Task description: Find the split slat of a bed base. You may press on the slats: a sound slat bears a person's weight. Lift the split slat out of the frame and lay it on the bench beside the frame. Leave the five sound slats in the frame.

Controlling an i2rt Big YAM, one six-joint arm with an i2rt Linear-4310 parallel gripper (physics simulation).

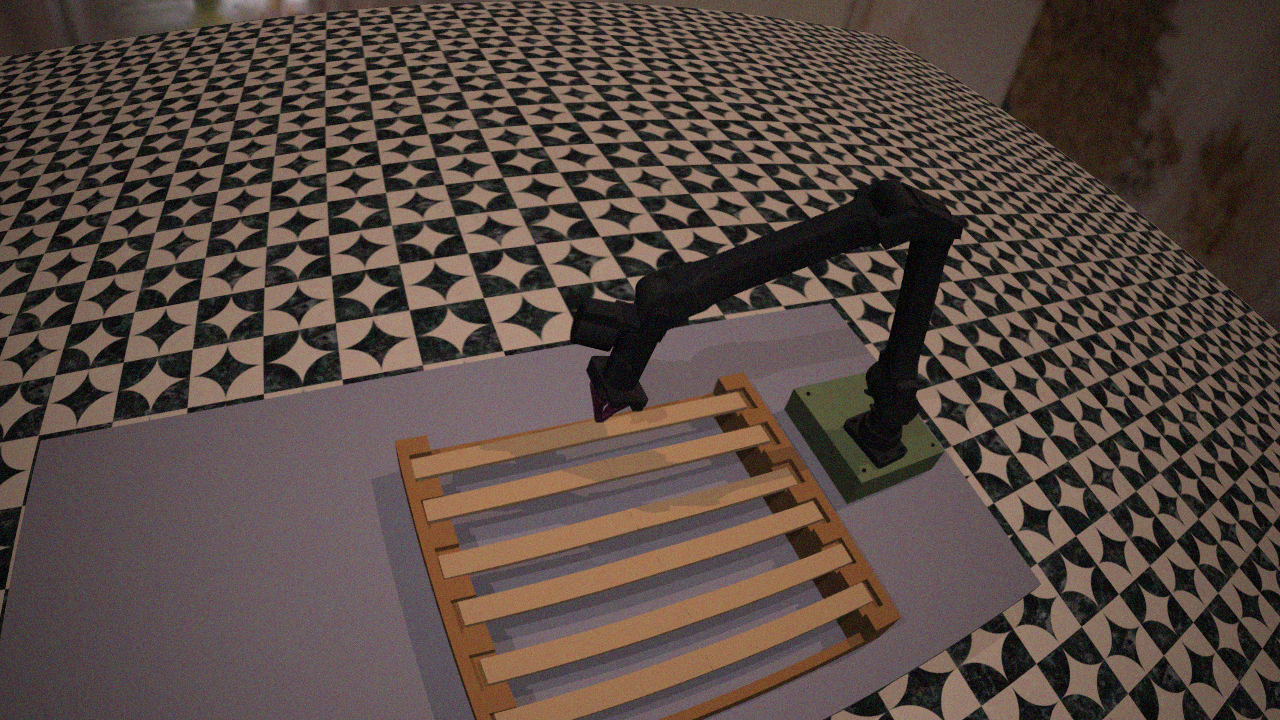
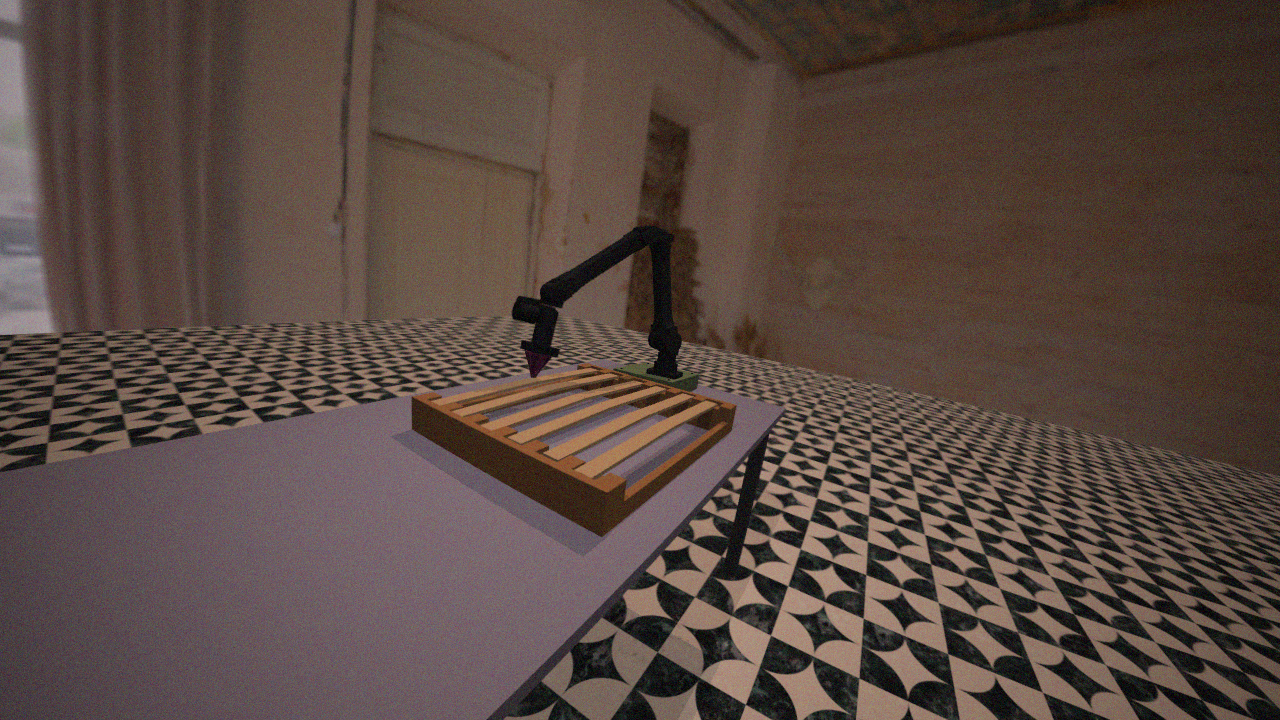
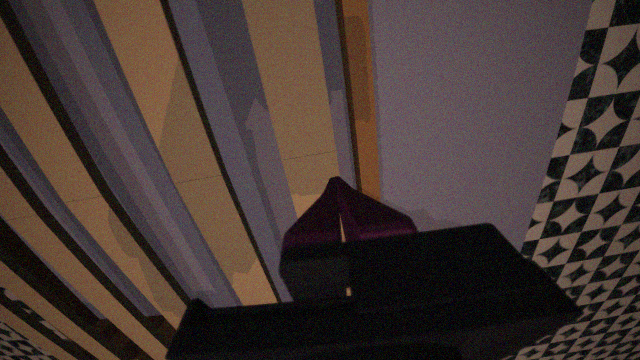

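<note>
The bed base frame (image 1: 438, 534) (image 2: 510, 472) lies on the bench (image 1: 223, 555) (image 2: 268, 582) with all its pale slats in their notches. My gripper (image 1: 605, 415) (image 2: 536, 372) (image 3: 335, 184) is shut and empty, pointing down with its purple fingertips at the middle of the rear slat (image 1: 510, 448) (image 3: 290, 100), apparently touching it. This slat looks low there, and the orange back rail (image 3: 357, 75) shows beyond it. The second slat (image 1: 501, 494) (image 3: 190, 150) stays arched. A thin dark line crosses several slats at mid-length. The fingers hide part of the rear slat.
The green base block (image 1: 823, 420) (image 2: 689, 383) of the arm stands at the right of the frame, close to it. The bench extends left of the frame. A narrow strip of bench lies behind the back rail, before the bench edge and the patterned floor.
</note>
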